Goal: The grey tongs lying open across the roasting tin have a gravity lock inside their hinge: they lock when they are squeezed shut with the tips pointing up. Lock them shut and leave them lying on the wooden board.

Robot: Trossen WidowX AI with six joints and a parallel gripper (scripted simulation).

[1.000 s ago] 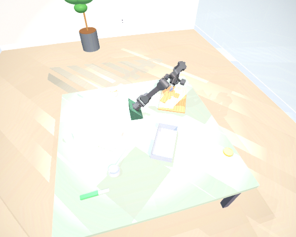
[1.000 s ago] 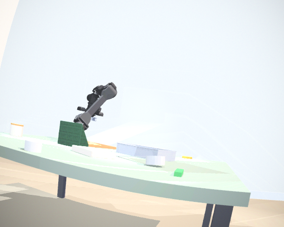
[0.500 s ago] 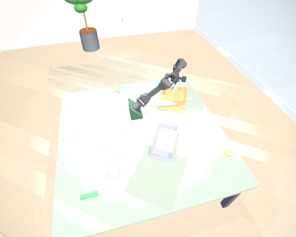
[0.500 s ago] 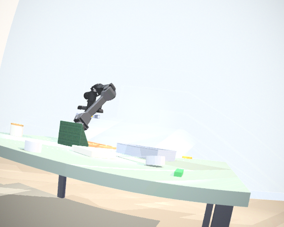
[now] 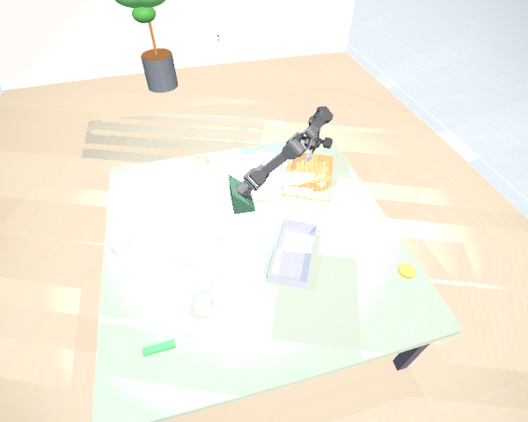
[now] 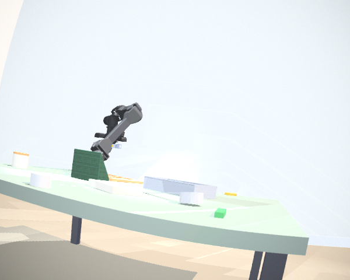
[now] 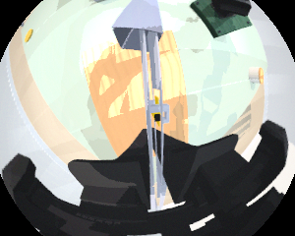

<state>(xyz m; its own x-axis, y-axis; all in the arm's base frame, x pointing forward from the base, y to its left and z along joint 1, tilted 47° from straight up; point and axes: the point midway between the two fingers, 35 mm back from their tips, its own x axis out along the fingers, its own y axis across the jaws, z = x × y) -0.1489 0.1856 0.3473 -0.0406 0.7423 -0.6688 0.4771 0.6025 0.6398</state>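
Right now the wooden board is 13 cm below my gripper tip. From my gripper tip the other things lie so: roasting tin: 51 cm ahead, 20 cm to the right, 11 cm below; yellow disc: 66 cm ahead, 25 cm to the left, 13 cm below; pale flat block: 41 cm ahead, 60 cm to the right, 13 cm below.
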